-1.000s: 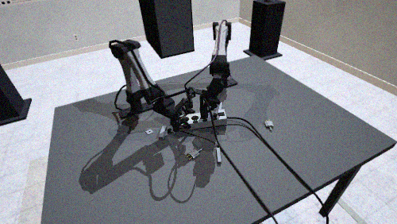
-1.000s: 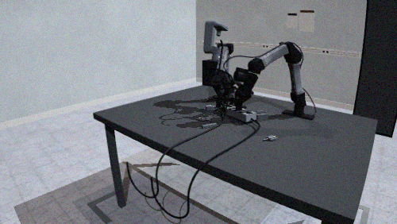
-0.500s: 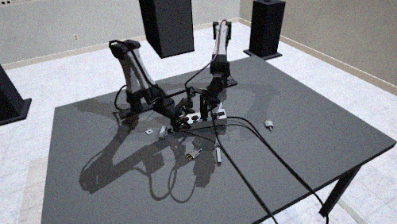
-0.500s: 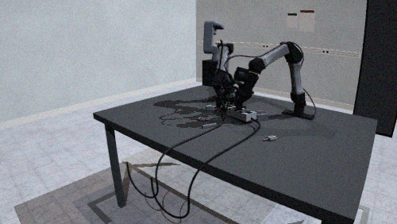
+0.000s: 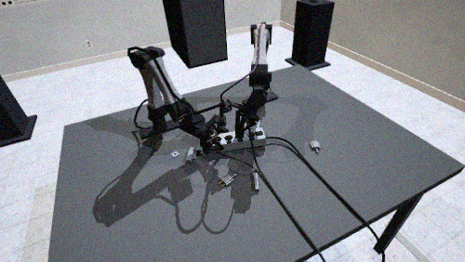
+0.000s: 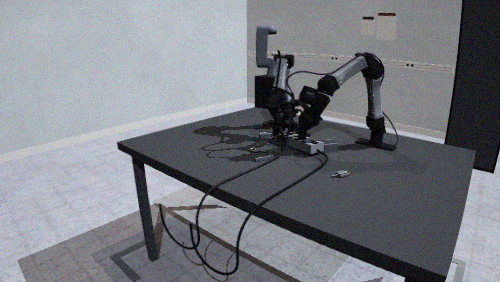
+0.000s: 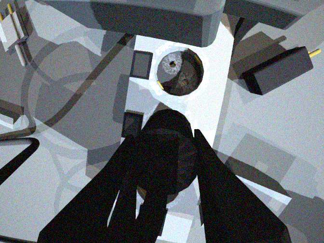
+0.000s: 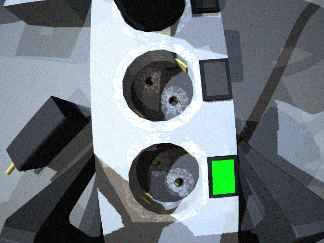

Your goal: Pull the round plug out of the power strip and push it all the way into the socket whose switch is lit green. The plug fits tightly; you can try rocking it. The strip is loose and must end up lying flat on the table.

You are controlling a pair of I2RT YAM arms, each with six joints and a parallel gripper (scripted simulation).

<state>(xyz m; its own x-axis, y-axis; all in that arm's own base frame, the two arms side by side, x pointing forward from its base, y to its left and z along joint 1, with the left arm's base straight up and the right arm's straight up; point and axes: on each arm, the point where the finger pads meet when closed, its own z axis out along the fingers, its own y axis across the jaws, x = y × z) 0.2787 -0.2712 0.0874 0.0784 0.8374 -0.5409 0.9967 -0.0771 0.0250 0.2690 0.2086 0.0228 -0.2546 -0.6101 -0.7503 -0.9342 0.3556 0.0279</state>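
Right now the pale box is 100 mm to the left of my left hand, 70 mm below it and 70 mm behind it. Round my left hand: black round plug 10 mm below; then thin bar 230 mm ahead, 80 mm below, 40 mm to the right; then holed plate 280 mm to the right, 90 mm below, 70 mm behind.
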